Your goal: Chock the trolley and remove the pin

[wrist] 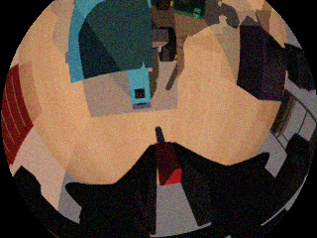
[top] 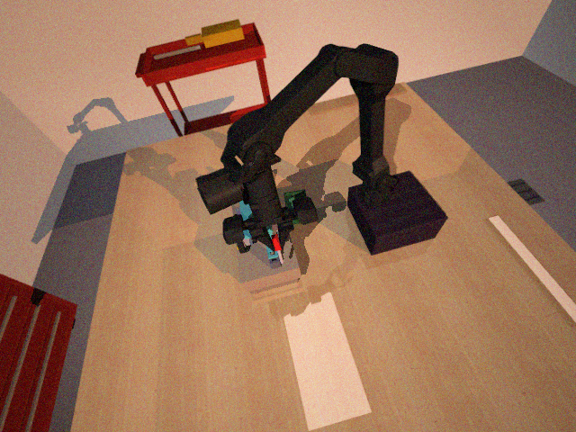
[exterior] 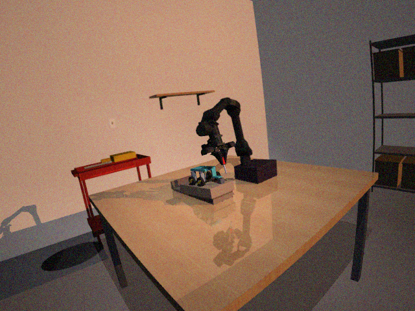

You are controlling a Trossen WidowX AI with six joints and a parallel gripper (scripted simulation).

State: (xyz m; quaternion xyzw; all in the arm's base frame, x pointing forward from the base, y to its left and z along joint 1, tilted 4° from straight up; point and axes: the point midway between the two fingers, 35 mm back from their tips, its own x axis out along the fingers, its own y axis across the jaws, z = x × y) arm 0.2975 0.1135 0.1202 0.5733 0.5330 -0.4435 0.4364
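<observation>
Right now the green tray is 100 mm behind my gripper tip, 220 mm to the right of it and 180 mm below it. The rest, counted from my gripper tip: trolley 30 mm ahead, 130 mm to the right, 70 mm below; red-headed stop pin right at my gripper tip; grey ramp 30 mm ahead, 130 mm to the right, 130 mm below.
</observation>
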